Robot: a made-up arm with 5 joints.
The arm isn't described. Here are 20 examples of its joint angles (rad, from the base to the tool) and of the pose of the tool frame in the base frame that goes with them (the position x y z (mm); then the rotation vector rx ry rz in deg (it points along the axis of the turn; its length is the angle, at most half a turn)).
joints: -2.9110 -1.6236 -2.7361 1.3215 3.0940
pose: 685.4 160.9 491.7 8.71 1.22 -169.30
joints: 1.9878 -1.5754 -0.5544 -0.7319 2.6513
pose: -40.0 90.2 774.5 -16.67 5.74 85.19
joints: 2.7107 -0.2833 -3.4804 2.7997 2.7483
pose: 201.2 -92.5 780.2 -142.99 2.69 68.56
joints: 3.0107 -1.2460 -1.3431 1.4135 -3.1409
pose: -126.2 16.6 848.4 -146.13 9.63 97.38
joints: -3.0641 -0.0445 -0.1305 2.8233 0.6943
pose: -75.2 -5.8 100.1 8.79 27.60 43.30
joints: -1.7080 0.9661 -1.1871 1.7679 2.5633
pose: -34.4 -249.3 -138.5 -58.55 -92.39 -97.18
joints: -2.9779 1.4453 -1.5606 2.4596 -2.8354
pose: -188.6 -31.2 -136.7 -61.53 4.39 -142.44
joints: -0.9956 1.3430 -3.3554 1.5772 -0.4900
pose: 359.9 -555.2 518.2 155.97 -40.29 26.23
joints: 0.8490 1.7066 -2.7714 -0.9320 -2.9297
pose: 444.2 504.6 230.0 -21.44 65.02 53.76
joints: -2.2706 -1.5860 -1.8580 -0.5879 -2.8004
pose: 349.8 415.4 720.1 -57.23 -15.53 -102.16
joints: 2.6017 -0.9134 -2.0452 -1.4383 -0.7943
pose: 228.5 -136.9 834.2 -9.75 76.25 -65.55
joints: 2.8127 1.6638 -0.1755 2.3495 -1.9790
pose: 248.0 -84.7 243.4 36.65 -33.85 -125.72
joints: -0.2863 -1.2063 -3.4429 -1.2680 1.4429
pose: -539.9 159.0 179.0 108.11 -126.75 -25.82
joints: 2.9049 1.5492 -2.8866 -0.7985 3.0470
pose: -660.6 159.4 387.9 -79.37 5.65 142.70
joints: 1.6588 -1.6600 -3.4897 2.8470 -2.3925
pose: 45.2 -512.6 164.1 -26.84 54.89 127.91
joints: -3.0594 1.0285 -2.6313 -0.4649 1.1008
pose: -662.6 -54.6 595.7 -31.67 -56.71 60.84
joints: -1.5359 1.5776 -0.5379 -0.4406 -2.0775
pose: -5.3 150.8 -194.5 -140.94 -39.13 -10.56
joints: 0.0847 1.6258 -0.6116 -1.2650 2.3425
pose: -43.6 -3.7 -157.4 -71.15 150.40 -7.33
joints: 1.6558 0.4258 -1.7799 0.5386 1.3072
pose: -59.3 695.6 426.7 -131.35 -23.13 -5.14
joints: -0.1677 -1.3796 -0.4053 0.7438 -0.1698
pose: 382.1 -64.7 569.0 148.36 0.16 83.85
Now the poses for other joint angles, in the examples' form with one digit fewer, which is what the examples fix.
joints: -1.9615 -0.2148 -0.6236 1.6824 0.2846
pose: -141 -342 109 -59.9 124.8 41.6
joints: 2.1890 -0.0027 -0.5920 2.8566 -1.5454
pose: -132 186 156 -19.0 62.4 -131.5
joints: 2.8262 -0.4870 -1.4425 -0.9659 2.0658
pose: -260 85 839 -14.9 -6.0 99.7
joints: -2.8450 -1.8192 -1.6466 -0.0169 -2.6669
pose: 509 156 746 -24.8 2.2 -134.2
